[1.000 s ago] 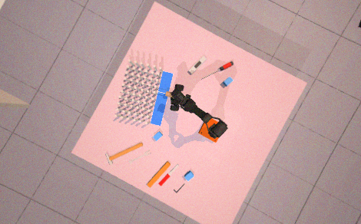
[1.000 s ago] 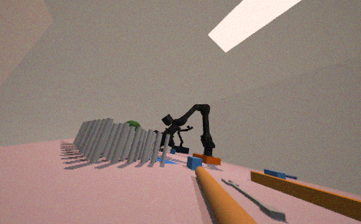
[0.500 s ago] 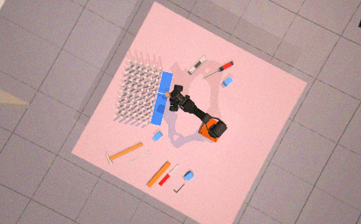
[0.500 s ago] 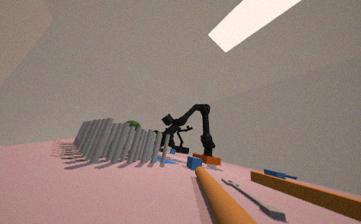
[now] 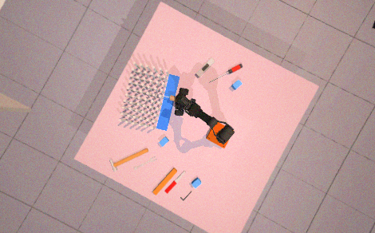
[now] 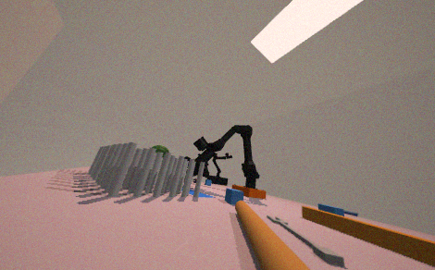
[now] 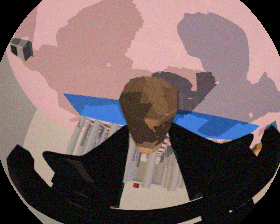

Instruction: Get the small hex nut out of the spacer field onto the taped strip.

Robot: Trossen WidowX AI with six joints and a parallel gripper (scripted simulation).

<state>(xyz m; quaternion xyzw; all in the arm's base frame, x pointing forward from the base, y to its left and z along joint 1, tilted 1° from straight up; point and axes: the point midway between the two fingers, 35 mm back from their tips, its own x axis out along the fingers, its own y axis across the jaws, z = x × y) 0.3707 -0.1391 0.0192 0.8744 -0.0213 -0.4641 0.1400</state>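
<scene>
The blue taped strip lies 5 cm ahead of my gripper tip, 4 cm to the left of it and 4 cm below it. Round my gripper tip: metal wrench (7 cm ahead, 51 cm to the left, 4 cm below); then orange bar (11 cm behind, 58 cm to the left, 2 cm below); then black hook tool (28 cm behind, 65 cm to the left, 4 cm below).
</scene>
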